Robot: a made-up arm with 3 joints. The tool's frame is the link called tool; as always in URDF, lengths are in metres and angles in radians. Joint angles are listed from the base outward.
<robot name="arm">
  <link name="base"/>
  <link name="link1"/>
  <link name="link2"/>
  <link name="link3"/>
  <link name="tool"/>
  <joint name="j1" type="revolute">
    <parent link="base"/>
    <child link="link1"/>
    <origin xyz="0 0 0.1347"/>
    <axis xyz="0 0 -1"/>
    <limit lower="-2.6" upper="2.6"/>
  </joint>
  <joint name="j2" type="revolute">
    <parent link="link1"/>
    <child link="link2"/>
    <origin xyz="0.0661 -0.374 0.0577"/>
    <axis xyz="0 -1 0"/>
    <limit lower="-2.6" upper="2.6"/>
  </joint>
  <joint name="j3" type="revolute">
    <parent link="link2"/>
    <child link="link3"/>
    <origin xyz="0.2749 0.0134 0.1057"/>
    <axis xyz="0 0 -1"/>
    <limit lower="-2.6" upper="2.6"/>
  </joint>
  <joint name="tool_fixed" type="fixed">
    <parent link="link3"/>
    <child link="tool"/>
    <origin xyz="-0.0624 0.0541 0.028"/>
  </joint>
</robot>
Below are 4 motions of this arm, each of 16 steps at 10 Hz.
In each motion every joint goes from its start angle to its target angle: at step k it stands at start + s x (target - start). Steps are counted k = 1, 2, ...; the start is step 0. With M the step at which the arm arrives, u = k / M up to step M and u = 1 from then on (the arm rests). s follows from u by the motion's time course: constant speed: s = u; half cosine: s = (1 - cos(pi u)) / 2; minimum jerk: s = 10 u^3 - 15 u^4 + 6 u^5.
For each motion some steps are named. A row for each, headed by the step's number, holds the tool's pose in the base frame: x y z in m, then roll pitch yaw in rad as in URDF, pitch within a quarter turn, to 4 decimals.
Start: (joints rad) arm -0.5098 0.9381 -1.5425
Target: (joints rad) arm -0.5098 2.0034 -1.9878
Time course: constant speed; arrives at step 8
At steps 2, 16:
2: 0.2280 -0.3621 0.4514 -1.2033 0.0775 2.1104
16: 0.0745 -0.4619 0.3640 -2.0385 0.3765 1.8970

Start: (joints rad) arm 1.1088 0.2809 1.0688
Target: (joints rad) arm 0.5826 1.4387 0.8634
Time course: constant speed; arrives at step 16
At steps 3, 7, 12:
3: -0.1002 -0.3655 0.4480 0.4362 -0.2483 -2.0957
7: -0.1044 -0.3106 0.4887 0.6947 -0.4064 -2.0064
12: -0.1379 -0.2485 0.5023 1.0558 -0.5903 -1.9798

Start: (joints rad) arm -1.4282 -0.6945 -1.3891
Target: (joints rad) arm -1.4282 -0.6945 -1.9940
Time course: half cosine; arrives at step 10
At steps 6, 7, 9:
6: 0.4759 0.2675 0.1445 0.6832 -0.1365 -3.1186
7: 0.4797 0.2719 0.1405 0.6724 -0.1894 -3.0520
9: 0.4838 0.2779 0.1351 0.6527 -0.2570 -2.9632

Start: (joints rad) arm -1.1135 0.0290 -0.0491
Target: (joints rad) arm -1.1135 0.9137 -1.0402
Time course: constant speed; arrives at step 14
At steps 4, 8, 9, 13, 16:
4: 0.3928 0.0512 0.3760 -0.0941 -0.2660 1.4584
8: 0.3886 -0.0086 0.4056 -0.3293 -0.4290 1.8013
9: 0.3876 -0.0237 0.4112 -0.4073 -0.4505 1.8943
13: 0.3839 -0.0839 0.4271 -0.7543 -0.4392 2.2593
16: 0.3828 -0.0988 0.4298 -0.8411 -0.4123 2.3402

